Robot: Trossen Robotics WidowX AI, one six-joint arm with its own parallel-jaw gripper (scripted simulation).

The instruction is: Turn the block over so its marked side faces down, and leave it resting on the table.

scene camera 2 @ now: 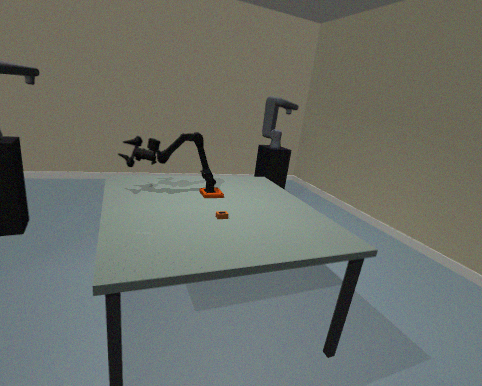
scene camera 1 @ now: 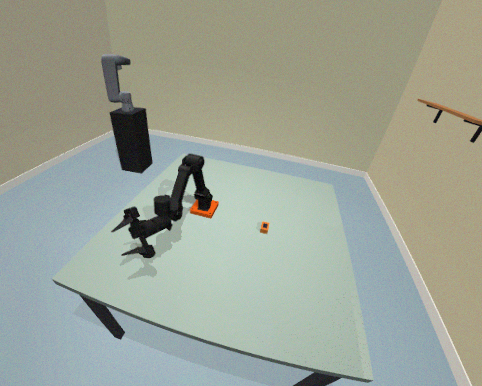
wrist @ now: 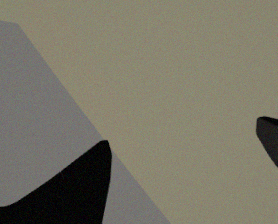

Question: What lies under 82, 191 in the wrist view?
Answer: My gripper.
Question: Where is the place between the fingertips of my gripper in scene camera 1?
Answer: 116, 243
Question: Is my gripper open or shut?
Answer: Open.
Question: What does my gripper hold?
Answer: Nothing.
